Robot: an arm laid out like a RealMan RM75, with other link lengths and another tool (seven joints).
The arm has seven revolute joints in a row. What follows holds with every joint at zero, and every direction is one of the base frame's. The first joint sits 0.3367 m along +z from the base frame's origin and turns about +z. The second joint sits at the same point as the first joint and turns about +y. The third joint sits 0.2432 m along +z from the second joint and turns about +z. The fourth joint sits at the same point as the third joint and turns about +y. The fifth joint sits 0.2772 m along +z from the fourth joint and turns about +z. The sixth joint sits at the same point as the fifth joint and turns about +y. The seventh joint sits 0.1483 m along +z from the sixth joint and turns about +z. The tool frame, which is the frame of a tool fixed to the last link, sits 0.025 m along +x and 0.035 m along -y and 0.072 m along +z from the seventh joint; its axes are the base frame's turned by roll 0, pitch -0.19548 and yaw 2.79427 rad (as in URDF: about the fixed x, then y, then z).
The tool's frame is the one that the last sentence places.
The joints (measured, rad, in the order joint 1, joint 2, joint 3, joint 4, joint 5, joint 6, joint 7), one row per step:
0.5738 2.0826 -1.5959 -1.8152 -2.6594 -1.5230 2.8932
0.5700 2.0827 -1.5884 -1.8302 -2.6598 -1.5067 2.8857
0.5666 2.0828 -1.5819 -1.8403 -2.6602 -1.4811 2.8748
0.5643 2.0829 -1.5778 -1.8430 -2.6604 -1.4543 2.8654
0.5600 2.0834 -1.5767 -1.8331 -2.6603 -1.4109 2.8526
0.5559 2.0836 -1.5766 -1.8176 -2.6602 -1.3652 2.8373
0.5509 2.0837 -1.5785 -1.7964 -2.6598 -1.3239 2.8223
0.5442 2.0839 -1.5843 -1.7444 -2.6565 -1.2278 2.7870
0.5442 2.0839 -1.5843 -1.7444 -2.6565 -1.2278 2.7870
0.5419 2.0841 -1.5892 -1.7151 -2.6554 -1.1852 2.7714
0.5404 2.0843 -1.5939 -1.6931 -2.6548 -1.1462 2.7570
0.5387 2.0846 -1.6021 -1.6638 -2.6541 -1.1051 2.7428
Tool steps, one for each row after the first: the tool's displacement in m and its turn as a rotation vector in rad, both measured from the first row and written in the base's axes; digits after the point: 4 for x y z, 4 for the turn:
-0.0050 0.0031 0.0049 0.0197 0.0130 0.0207
-0.0103 0.0076 0.0092 0.0419 0.0272 0.0459
-0.0143 0.0122 0.0119 0.0606 0.0395 0.0663
-0.0165 0.0192 0.0124 0.0816 0.0543 0.0870
-0.0174 0.0267 0.0122 0.1012 0.0662 0.1068
-0.0154 0.0334 0.0103 0.1146 0.0730 0.1188
-0.0117 0.0484 0.0054 0.1439 0.0874 0.1500
-0.0117 0.0484 0.0054 0.1439 0.0874 0.1500
-0.0081 0.0548 0.0016 0.1536 0.0900 0.1599
-0.0067 0.0604 -0.0009 0.1648 0.0929 0.1738
-0.0030 0.0658 -0.0056 0.1720 0.0931 0.1838

